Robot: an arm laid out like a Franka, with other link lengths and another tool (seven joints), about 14 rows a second.
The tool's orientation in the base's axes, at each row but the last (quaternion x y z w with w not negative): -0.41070 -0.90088 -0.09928 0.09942; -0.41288 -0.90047 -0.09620 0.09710; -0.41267 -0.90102 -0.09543 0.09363; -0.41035 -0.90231 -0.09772 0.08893
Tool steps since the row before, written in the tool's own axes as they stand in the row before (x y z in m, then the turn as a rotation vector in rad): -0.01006 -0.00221 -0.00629 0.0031 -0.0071 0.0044; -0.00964 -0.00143 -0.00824 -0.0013 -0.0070 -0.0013; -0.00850 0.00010 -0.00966 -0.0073 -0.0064 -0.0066; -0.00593 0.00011 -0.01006 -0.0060 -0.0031 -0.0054
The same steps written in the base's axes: 0.00540 -0.01031 0.00320 -0.0078 -0.0012 -0.0041; 0.00587 -0.00999 0.00535 -0.0044 -0.0058 0.0003; 0.00640 -0.00851 0.00722 0.0004 -0.0110 0.0040; 0.00473 -0.00673 0.00829 0.0020 -0.0077 0.0034
